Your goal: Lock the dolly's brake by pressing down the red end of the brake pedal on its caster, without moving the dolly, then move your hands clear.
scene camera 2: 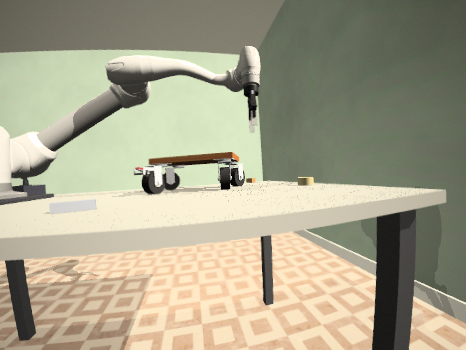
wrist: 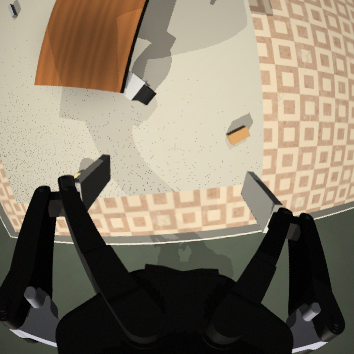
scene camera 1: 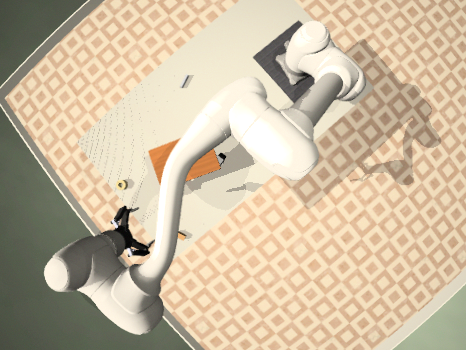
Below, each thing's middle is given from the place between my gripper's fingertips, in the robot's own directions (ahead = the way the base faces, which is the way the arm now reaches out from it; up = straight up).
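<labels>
I see the dolly [scene camera 2: 153,182] 21 cm below my hand, and it also lies 18 cm to the right of my hand and 25 cm behind it.
</labels>
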